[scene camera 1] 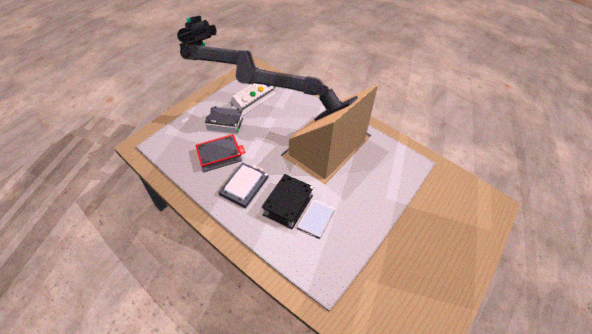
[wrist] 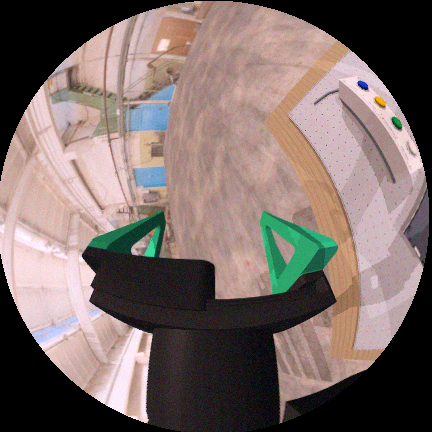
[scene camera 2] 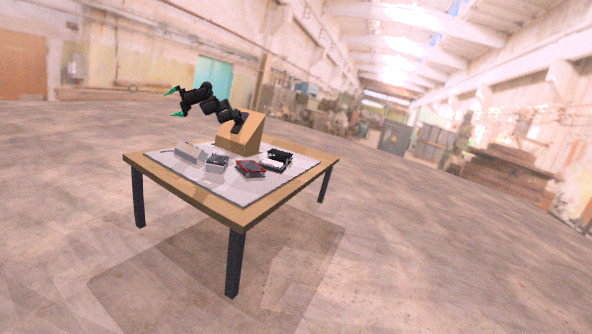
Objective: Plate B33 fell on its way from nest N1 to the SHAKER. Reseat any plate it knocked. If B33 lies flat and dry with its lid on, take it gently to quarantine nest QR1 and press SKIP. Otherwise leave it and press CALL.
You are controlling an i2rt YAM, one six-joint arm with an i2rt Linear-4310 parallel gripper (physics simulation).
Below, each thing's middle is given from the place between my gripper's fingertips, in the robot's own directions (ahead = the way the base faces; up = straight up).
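Scene:
Pale flat lid (scene camera 1: 314, 221): my gripper is far above it, far to the right of it and far short of it.

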